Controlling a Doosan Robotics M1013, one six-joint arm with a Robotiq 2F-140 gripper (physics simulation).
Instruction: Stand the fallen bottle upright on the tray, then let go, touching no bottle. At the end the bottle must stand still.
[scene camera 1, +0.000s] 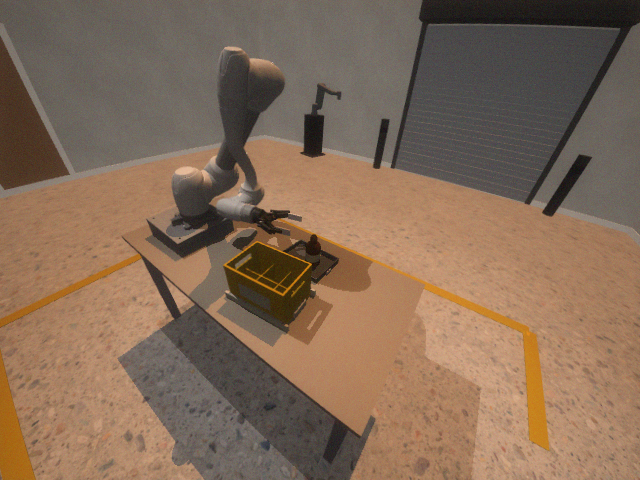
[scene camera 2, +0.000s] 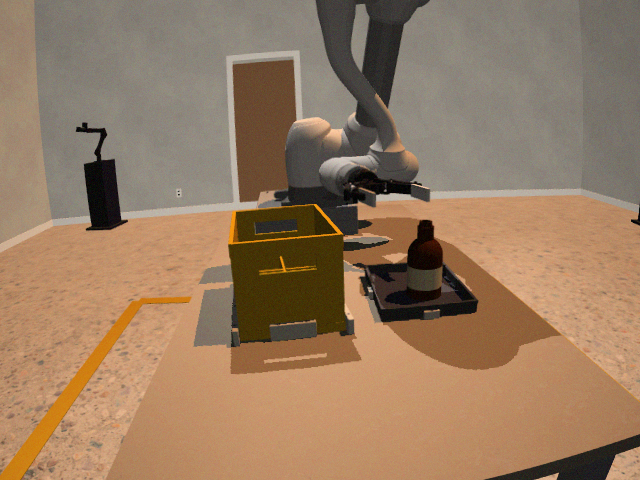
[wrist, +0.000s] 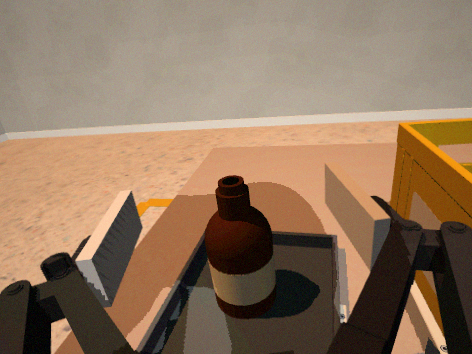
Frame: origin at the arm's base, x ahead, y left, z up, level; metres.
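Where they show: gripper, fingertip midpoint: (scene camera 1: 296, 225) (scene camera 2: 402, 197) (wrist: 230, 196); arm's base, origin of the base link: (scene camera 1: 196, 217) (scene camera 2: 312, 198).
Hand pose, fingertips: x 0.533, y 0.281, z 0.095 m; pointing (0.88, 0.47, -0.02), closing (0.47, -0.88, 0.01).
Things, the pixels of their centre, and the offset from my fingertips. Level surfaces: height alone.
- dark brown bottle with a cream label, body centre: (wrist: 239, 243) (scene camera 2: 425, 258) (scene camera 1: 313, 248) dx +0.079, dy +0.043, dz -0.110 m
- yellow crate, body centre: (scene camera 2: 282, 264) (scene camera 1: 269, 281) dx +0.129, dy -0.238, dz -0.105 m
- brown table, its level: dz -0.192 m
A dark brown bottle with a cream label (scene camera 1: 313, 249) (scene camera 2: 424, 263) (wrist: 240, 250) stands upright on the black tray (scene camera 1: 329, 270) (scene camera 2: 454, 308) (wrist: 306, 239). My gripper (scene camera 1: 288, 225) (scene camera 2: 394, 195) (wrist: 230, 196) is open, with nothing between its fingers. It points roughly level toward the bottle from the robot-base side, back from the bottle and above the tray's height. In the wrist view the bottle appears between the two pads but farther away, apart from both. The bottle's shadow falls on the tray floor.
A yellow crate (scene camera 1: 279, 304) (scene camera 2: 286, 299) (wrist: 406, 175) with inner dividers stands beside the tray, higher than the tray rim. Pale brackets sit around its foot. Both stand on the brown table (scene camera 1: 351, 351) (scene camera 2: 361, 413). The tray is near one long table edge.
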